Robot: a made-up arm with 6 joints.
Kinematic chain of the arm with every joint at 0, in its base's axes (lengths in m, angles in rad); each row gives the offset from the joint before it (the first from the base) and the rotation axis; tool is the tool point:
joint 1: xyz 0 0 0.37 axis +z
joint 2: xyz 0.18 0 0 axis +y
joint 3: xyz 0 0 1.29 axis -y
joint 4: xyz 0 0 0.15 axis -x
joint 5: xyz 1.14 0 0 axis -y
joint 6: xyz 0.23 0 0 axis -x
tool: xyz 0 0 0
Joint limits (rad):
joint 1: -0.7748..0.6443
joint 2: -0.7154..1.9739
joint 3: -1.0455..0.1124
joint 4: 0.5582..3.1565
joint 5: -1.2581..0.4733
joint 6: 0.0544..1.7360
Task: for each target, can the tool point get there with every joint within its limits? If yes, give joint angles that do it. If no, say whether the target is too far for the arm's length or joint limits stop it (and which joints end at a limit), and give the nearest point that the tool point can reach.
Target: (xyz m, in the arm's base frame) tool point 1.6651 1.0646 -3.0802
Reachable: no: too far | nearest point 1.0749 0.6873 -1.4819 | short by 1.745 m
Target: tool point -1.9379 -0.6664 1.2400
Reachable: no: joint limits stop it (at a limit: joint 1, joint 2, joint 3, joint 5) | nearest point 0.2175 -0.5144 1.0565 | short by 2.169 m
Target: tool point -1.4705 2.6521 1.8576
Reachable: no: too far | nearest point 0.3818 0.4180 1.9236 | short by 2.903 m
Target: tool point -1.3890 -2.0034 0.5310
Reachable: no: joint limits stop it (at a limit: joint 1, joint 3, joint 5) | nearest point 0.4213 -0.7118 0.8052 | short by 2.241 m
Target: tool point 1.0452 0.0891 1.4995
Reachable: yes | joints 0.0515 -0.4034 -0.5576 1.4340 0.1548 0.2834
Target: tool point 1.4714 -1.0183 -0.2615
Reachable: yes | joints -0.5196 1.1241 -0.1200 0.9256 -0.9864 0.4648
